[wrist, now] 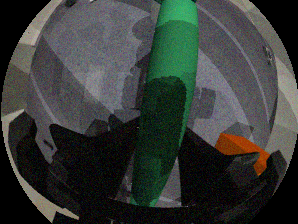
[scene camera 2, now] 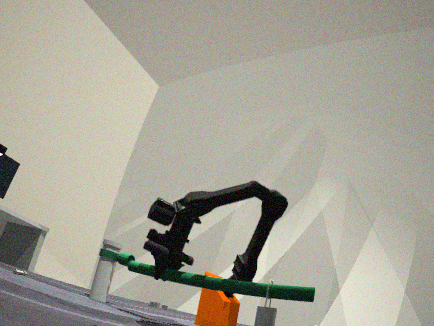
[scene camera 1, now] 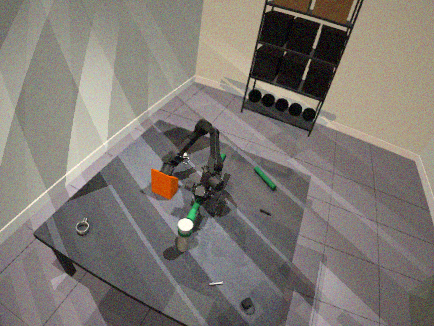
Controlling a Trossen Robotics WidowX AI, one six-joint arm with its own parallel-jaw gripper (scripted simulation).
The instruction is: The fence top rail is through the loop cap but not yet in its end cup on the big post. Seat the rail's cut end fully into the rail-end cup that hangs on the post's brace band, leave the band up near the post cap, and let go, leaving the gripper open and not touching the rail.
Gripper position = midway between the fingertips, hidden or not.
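Note:
The gripper (scene camera 2: pixel 159 280) (wrist: pixel 160 124) appears both in scene camera 2 and in the wrist view. A green top rail (scene camera 2: pixel 295 293) is visible as well.

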